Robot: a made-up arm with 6 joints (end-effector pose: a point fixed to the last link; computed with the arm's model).
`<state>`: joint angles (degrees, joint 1 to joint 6).
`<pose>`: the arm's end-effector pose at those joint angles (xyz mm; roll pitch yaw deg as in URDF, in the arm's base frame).
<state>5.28 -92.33 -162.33 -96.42 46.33 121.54</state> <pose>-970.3 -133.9 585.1 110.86 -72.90 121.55</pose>
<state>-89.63 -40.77 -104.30 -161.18 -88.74 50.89</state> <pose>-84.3 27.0 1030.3 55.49 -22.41 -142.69</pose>
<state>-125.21 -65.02 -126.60 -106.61 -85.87 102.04</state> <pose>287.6 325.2 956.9 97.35 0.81 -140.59</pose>
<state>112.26 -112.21 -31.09 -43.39 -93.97 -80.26</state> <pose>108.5 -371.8 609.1 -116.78 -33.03 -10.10</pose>
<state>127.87 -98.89 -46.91 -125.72 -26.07 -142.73</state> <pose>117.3 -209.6 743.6 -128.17 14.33 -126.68</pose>
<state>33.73 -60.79 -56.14 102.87 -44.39 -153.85</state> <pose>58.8 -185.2 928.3 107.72 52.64 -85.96</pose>
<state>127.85 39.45 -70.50 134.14 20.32 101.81</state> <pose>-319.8 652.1 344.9 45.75 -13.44 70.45</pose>
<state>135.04 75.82 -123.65 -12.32 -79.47 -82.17</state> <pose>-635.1 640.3 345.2 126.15 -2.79 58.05</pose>
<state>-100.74 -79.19 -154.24 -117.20 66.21 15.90</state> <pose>22.7 855.1 832.3 -83.78 28.10 -132.96</pose>
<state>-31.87 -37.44 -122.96 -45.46 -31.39 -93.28</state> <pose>-137.2 135.4 1294.2 -161.89 -12.83 -168.83</pose>
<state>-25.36 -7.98 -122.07 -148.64 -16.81 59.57</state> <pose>360.1 -223.7 1132.6 115.33 -3.88 -107.61</pose>
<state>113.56 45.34 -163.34 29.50 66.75 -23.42</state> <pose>-355.4 738.0 934.0 -11.61 57.89 -48.07</pose>
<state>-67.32 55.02 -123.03 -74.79 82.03 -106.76</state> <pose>227.9 -867.6 485.7 -63.24 -49.42 -86.40</pose>
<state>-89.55 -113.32 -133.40 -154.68 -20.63 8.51</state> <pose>-79.5 858.3 503.4 -143.91 34.94 130.69</pose>
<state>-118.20 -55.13 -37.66 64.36 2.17 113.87</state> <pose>-164.6 -36.3 937.0 -135.02 -87.38 18.74</pose>
